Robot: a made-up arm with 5 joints. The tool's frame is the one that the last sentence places.
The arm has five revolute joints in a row. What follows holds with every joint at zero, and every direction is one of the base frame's.
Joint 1 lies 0.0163 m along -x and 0.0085 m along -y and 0.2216 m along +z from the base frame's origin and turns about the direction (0.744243, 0.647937, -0.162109).
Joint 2 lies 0.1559 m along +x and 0.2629 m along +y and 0.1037 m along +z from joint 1 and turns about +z.
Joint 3 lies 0.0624 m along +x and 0.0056 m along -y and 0.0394 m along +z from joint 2 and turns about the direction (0.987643, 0.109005, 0.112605).
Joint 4 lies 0.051 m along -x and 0.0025 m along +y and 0.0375 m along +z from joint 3 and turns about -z.
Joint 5 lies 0.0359 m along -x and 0.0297 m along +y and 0.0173 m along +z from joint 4 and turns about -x.
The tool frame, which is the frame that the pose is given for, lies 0.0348 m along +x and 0.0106 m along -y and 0.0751 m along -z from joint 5; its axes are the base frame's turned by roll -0.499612, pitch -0.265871 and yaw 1.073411 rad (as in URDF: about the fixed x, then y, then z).
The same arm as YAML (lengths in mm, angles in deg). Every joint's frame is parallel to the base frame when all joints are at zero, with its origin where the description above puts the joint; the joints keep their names.
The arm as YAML. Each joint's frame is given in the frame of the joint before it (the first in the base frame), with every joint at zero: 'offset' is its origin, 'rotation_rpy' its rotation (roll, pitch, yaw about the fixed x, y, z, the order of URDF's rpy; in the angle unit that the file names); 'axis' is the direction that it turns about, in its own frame. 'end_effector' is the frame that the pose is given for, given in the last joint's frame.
length_unit: mm
angle_unit: deg
chain:
  - id: joint 1
    offset: [-16.3, -8.5, 221.6]
    rotation_rpy: [0.0, 0.0, 0.0]
    axis: [0.744243, 0.647937, -0.162109]
  - id: joint 2
    offset: [155.9, 262.9, 103.7]
    rotation_rpy: [0.0, 0.0, 0.0]
    axis: [0.0, 0.0, 1.0]
  - id: joint 3
    offset: [62.4, -5.6, 39.4]
    rotation_rpy: [0.0, 0.0, 0.0]
    axis: [0.987643, 0.109005, 0.112605]
  - id: joint 4
    offset: [-51.0, 2.5, 37.5]
    rotation_rpy: [0.0, 0.0, 0.0]
    axis: [0.0, 0.0, -1.0]
  - id: joint 5
    offset: [-35.9, 29.7, 17.3]
    rotation_rpy: [0.0, 0.0, 0.0]
    axis: [-1.0, 0.0, 0.0]
end_effector:
  offset: [34.8, -10.6, -75.1]
  rotation_rpy: [-28.63, -15.23, 61.5]

